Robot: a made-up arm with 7 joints. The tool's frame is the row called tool. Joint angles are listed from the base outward. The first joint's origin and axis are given. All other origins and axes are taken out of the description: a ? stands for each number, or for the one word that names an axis. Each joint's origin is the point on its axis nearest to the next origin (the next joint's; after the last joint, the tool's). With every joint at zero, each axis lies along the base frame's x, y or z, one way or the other. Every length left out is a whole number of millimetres.
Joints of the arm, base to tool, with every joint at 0 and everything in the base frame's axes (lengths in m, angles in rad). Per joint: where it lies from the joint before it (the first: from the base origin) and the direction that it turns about. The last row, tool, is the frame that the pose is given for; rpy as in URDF.
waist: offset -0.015 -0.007 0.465 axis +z
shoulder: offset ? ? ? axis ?
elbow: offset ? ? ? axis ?
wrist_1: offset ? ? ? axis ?
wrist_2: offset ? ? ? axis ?
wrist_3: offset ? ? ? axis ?
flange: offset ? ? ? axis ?
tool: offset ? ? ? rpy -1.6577 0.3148 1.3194
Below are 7 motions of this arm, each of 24 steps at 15 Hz.
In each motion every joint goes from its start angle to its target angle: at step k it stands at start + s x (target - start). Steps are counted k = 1, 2, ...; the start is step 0. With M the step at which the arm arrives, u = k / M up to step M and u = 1 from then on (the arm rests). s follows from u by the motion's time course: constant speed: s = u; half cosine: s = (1 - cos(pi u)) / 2; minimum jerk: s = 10 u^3 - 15 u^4 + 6 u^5.
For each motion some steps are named. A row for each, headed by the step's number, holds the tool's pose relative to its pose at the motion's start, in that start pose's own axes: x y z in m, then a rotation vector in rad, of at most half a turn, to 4 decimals.
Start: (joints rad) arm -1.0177 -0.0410 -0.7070 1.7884 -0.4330 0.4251 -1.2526
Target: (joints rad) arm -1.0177 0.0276 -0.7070 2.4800 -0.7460 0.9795 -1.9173
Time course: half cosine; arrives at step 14
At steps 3, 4, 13, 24:
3: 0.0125 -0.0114 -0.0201 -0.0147 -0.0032 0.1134
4: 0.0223 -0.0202 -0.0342 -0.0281 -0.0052 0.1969
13: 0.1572 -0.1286 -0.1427 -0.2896 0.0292 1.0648
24: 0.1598 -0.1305 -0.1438 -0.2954 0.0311 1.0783

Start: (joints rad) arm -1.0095 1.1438 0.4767 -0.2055 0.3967 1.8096 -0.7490
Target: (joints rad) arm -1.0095 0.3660 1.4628 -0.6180 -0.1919 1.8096 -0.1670
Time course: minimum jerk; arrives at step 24
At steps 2, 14, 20, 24:
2: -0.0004 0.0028 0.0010 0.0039 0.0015 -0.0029
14: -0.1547 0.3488 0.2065 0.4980 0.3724 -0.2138
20: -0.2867 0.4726 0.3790 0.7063 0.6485 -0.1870
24: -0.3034 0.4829 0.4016 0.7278 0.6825 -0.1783

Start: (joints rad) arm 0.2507 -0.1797 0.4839 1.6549 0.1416 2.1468 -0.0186
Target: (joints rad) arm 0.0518 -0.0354 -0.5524 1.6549 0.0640 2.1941 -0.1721
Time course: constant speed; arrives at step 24
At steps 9, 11, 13, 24:
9: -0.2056 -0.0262 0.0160 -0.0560 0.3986 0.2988
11: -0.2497 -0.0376 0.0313 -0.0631 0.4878 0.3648
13: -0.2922 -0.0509 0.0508 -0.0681 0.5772 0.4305
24: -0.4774 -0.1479 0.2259 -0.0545 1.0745 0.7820

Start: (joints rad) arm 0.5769 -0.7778 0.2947 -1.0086 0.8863 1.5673 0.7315
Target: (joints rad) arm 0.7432 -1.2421 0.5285 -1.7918 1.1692 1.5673 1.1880
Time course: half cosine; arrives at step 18
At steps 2, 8, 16, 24:
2: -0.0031 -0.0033 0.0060 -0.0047 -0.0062 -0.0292
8: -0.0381 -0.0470 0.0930 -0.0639 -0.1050 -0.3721
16: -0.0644 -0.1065 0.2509 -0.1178 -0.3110 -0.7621
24: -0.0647 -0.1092 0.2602 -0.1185 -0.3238 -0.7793

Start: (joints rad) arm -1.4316 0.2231 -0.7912 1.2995 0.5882 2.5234 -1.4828
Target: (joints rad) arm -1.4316 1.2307 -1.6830 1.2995 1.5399 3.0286 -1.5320
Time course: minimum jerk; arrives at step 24
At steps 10, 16, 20, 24:
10: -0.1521 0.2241 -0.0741 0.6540 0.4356 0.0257
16: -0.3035 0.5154 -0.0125 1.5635 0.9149 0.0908
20: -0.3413 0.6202 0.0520 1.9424 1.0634 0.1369
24: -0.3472 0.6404 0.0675 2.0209 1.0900 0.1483

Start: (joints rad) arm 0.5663 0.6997 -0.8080 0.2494 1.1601 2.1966 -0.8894
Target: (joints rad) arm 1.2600 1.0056 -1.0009 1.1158 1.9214 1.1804 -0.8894
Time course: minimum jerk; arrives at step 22
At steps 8, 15, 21, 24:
8: -0.0846 0.1371 0.0252 0.4789 -0.0859 -0.0387
15: -0.2554 0.3601 0.2346 1.3963 -0.0955 -0.5107
21: -0.2989 0.3952 0.3371 1.6196 -0.0147 -0.7699
24: -0.2991 0.3953 0.3376 1.6205 -0.0142 -0.7712

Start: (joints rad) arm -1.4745 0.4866 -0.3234 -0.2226 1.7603 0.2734 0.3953
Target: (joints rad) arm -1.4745 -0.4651 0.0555 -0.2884 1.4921 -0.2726 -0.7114
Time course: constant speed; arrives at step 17
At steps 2, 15, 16, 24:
2: -0.0958 0.0299 -0.0301 0.0607 0.0056 0.0425
15: -0.6132 0.4457 -0.1214 0.3151 -0.2572 0.2559
16: -0.6411 0.4905 -0.1205 0.3167 -0.2917 0.2657
24: -0.6668 0.5365 -0.1183 0.3150 -0.3269 0.2745

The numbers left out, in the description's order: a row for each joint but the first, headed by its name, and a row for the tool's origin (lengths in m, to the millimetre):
shoulder: xyz -0.008 -0.103 0, axis -y
elbow: xyz 0.007 0 0.506, axis +z
wrist_1: xyz 0.035 0.058 0, axis +y
wrist_2: xyz -0.003 0 0.426, axis +z
wrist_3: xyz -0.009 -0.115 0, axis -y
flange: xyz -0.01 0 0.045, axis +x
tool: xyz 0 0.009 -0.023

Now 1 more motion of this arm.
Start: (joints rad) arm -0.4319 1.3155 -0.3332 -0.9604 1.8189 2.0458 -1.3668
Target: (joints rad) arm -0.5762 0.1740 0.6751 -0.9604 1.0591 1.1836 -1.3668
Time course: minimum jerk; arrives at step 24
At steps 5, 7, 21, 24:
5: -0.0220 0.0428 0.0262 0.0513 -0.0148 0.0277
7: -0.0559 0.0990 0.0669 0.1243 -0.0364 0.0695
21: -0.5873 0.3079 0.6565 1.0568 -0.3538 0.5797
24: -0.6001 0.3031 0.6685 1.0796 -0.3608 0.5893

